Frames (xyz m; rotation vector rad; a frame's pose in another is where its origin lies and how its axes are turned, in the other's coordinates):
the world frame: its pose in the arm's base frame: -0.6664 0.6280 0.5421 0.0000 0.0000 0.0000
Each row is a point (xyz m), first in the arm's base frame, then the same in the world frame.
Working: the arm's base frame: its pose in the world frame: 0.6664 -0.6280 -0.5421 0.0000 0.0000 0.0000

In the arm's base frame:
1: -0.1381 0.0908 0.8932
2: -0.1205 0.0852 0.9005
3: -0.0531 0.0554 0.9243
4: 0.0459 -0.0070 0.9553
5: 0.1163 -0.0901 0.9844
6: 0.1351 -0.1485 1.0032
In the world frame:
1: 0.5283 -0.5372 0.3511
2: 0.5459 -0.5428 0.3584
3: 0.6133 -0.5726 0.3822
4: 0.7123 -0.6350 0.4132
5: 0.7827 -0.7181 0.4423
6: 0.8015 -0.7765 0.4611

